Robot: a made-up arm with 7 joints. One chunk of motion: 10 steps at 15 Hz.
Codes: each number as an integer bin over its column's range. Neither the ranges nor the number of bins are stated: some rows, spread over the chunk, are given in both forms.
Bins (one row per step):
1: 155 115 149 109 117 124 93
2: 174 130 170 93 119 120 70
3: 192 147 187 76 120 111 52
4: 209 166 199 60 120 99 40
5: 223 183 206 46 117 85 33
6: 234 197 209 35 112 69 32
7: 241 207 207 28 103 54 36
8: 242 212 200 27 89 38 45
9: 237 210 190 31 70 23 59
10: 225 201 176 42 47 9 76
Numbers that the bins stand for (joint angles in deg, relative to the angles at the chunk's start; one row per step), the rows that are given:
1: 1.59 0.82 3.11 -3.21 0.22 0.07 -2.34
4: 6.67 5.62 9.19 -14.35 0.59 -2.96 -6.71
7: 9.68 9.48 10.16 -21.63 -1.48 -8.44 -7.04
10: 8.18 8.92 6.40 -18.45 -8.29 -13.91 -3.74
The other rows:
2: 3.38 2.24 5.67 -6.85 0.47 -0.41 -4.24
3: 5.07 3.84 7.73 -10.71 0.59 -1.51 -5.72
5: 7.99 7.22 10.04 -17.54 0.22 -4.67 -7.28
6: 9.02 8.54 10.41 -20.04 -0.38 -6.61 -7.36
8: 9.78 9.95 9.31 -21.86 -3.18 -10.38 -6.29
9: 9.31 9.76 8.10 -20.95 -5.49 -12.20 -5.14

